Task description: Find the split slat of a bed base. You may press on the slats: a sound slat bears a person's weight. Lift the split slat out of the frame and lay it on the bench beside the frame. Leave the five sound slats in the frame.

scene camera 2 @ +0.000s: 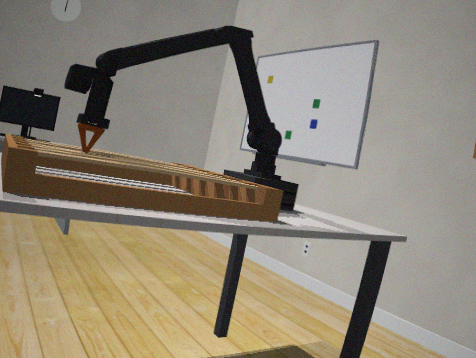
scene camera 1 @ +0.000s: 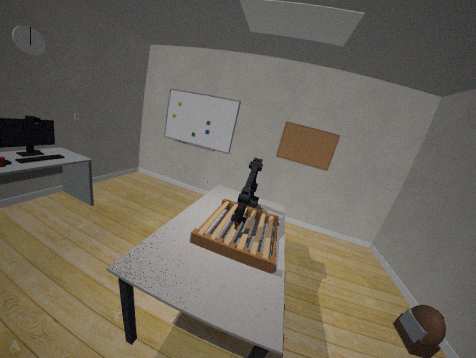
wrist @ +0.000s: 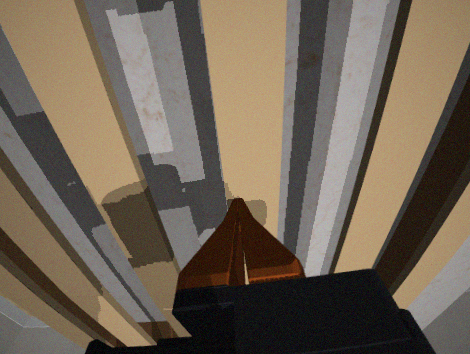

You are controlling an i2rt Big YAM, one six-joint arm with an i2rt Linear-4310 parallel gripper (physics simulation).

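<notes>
Pale slats run lengthwise in an orange-brown bed frame (scene camera 1: 232,251) (scene camera 2: 140,198) on the bench (scene camera 1: 200,285). My gripper (scene camera 1: 237,226) (scene camera 2: 86,151) (wrist: 238,204) is shut and empty, pointing down. Its tip is at or just above a middle slat (wrist: 245,100), near that slat's left edge in the wrist view, with the tip's shadow close beside it. Whether it touches cannot be told. The neighbouring slats, one on the left (wrist: 82,115) and one on the right (wrist: 397,150), look straight. No split shows on the visible surfaces; the fingers hide part of the middle slat.
The arm's base (scene camera 2: 265,182) stands at the frame's far end. The frame's raised rails surround the slats, with open gaps between them. The bench top extends left of the frame and in front of it in scene camera 1. A desk (scene camera 1: 75,155) with a monitor stands far left.
</notes>
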